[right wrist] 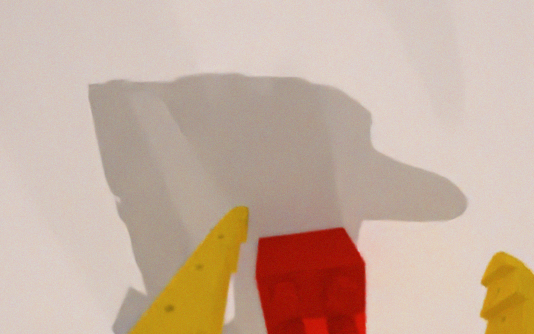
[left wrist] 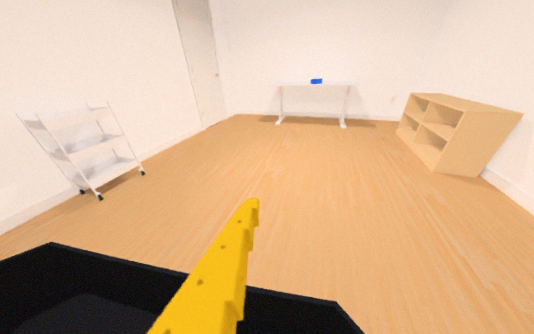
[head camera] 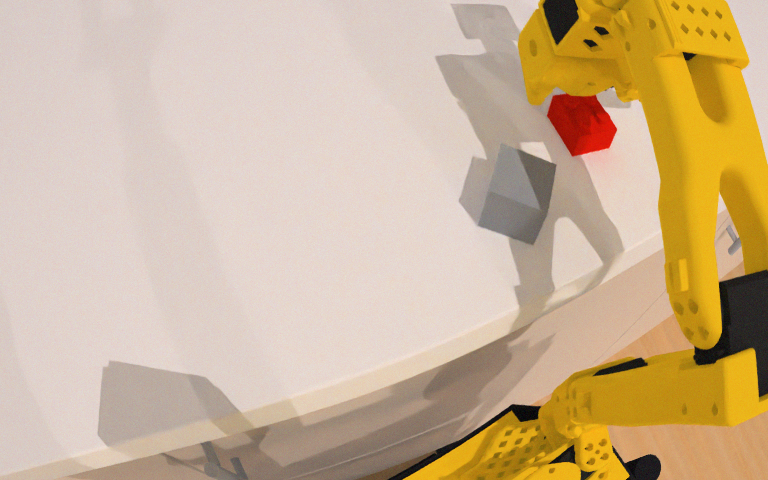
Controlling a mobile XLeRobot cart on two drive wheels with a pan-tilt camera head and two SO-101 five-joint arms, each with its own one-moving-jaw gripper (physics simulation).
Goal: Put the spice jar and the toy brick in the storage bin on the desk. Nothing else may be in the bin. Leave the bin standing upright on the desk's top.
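Frame: origin at the left arm's base, x right, y back, z down, level; centimetres.
Seen in the pictures: left hand at its tool point: (left wrist: 258, 208); right hand at its tool point: (right wrist: 247, 219) (head camera: 537, 98); right arm's base at its link origin: (head camera: 558, 467).
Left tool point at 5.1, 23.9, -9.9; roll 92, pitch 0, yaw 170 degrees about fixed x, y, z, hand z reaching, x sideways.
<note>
Pixels of each thing's top centre, then the offset from my left tool point to it, as dx, dy, dz. Level surfaces: height alone.
- red toy brick at its top centre: (right wrist: 317, 325) (head camera: 587, 107) +35.0, -40.0, -5.9
- grey block at its top centre: (head camera: 524, 176) +27.3, -38.0, -6.6
- desk at its surface level: dz -3.5
The red toy brick (head camera: 582, 125) (right wrist: 312, 280) lies studs up on the white desk near the right of the head view. My right gripper (head camera: 582, 90) (right wrist: 371, 232) is open and empty. Its jaws stand on either side of the brick's line in the right wrist view, the left jaw close to it and the right jaw well apart. The brick's near end is cut off by that view's lower edge. My left gripper (left wrist: 254, 202) is open, one notched jaw showing, away from the desk. The storage bin and an identifiable spice jar do not show.
A grey block (head camera: 518, 195) stands near the brick on the desk (head camera: 311, 226). Drawer handles (head camera: 733, 240) stick out below the desk's edge. The left wrist view shows a black tray (left wrist: 300, 302), a white trolley (left wrist: 75, 170), a wooden shelf (left wrist: 480, 145) and a blue object (left wrist: 316, 81) on a far table.
</note>
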